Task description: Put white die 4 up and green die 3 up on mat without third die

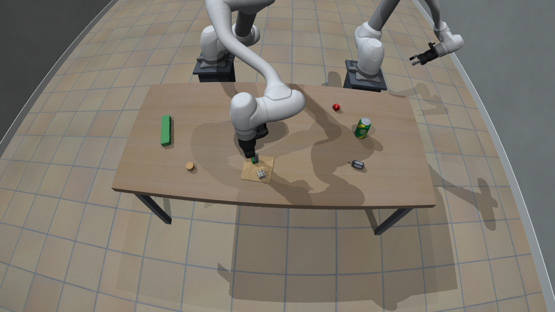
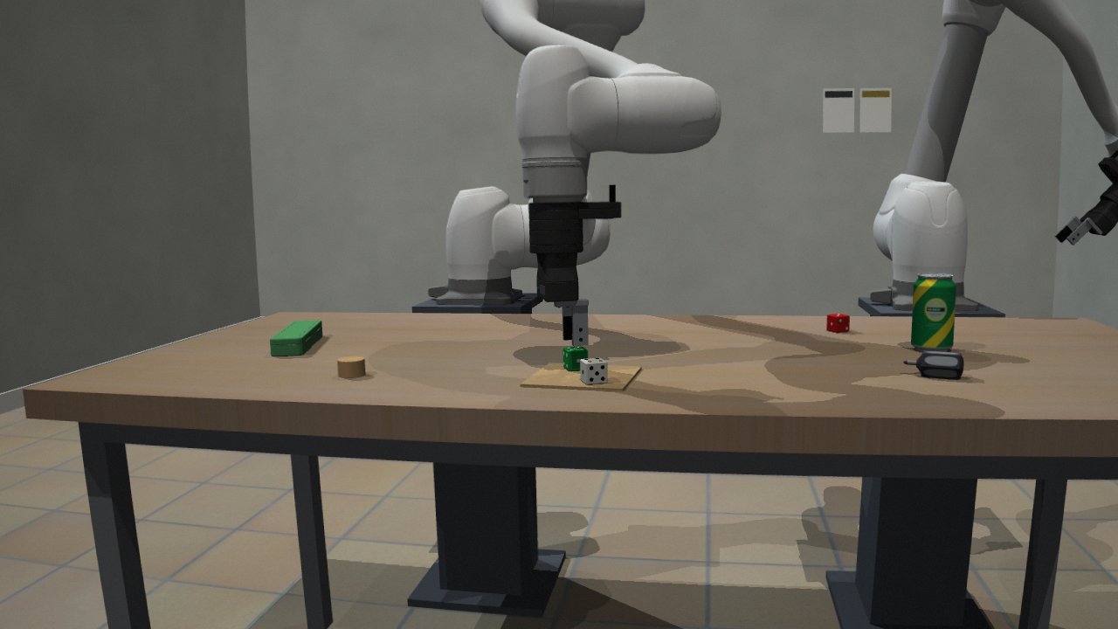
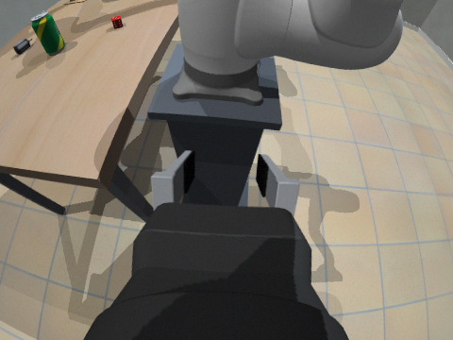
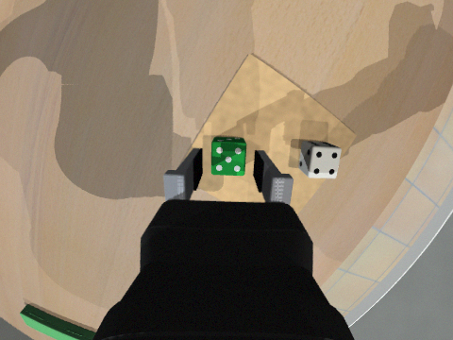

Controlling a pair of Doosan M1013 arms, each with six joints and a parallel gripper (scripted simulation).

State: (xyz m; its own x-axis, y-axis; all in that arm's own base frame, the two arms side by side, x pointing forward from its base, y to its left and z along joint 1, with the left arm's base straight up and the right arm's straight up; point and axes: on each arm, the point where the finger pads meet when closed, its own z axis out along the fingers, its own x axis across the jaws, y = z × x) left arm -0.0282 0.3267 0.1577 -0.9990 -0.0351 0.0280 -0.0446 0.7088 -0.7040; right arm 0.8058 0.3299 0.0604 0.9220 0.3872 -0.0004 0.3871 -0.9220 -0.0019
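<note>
The green die is 40 mm below my right hand. Round my right hand: tan mat (60 mm below, 40 mm ahead, 20 mm to the left); then wooden disc (320 mm to the right, 70 mm ahead, 50 mm below); then white die (80 mm ahead, 40 mm to the left, 40 mm below).
</note>
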